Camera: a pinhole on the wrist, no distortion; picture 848 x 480 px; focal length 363.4 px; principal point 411.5 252.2 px. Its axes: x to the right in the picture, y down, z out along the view. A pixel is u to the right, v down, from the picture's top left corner.
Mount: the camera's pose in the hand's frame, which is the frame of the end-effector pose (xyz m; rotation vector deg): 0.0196 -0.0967 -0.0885 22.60 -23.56 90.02
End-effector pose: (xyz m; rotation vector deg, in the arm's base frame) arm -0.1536 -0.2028 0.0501 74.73 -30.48 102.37
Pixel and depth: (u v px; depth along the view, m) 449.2 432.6 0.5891
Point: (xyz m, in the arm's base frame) 0.4087 -0.4486 -0.0835
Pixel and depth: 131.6 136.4 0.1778
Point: 0.0849 -0.0047 0.0848
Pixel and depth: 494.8 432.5 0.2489
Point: 0.0861 -0.2604 -0.0141
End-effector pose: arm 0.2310 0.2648 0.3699 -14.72 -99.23 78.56
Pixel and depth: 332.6 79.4 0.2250
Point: 0.1776 0.1974 0.6471
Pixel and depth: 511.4 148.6 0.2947
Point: 0.0763 0.1241 0.5658
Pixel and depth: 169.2 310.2 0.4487
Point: 0.3410 -0.0793 0.8504
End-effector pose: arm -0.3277 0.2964 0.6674 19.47 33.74 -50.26
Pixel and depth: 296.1 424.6 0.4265
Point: -0.6866 0.0393 0.9267
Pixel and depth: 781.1 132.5 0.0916
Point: -0.3394 0.2133 0.6666
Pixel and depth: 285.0 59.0 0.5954
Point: -0.4879 -0.4214 0.7006
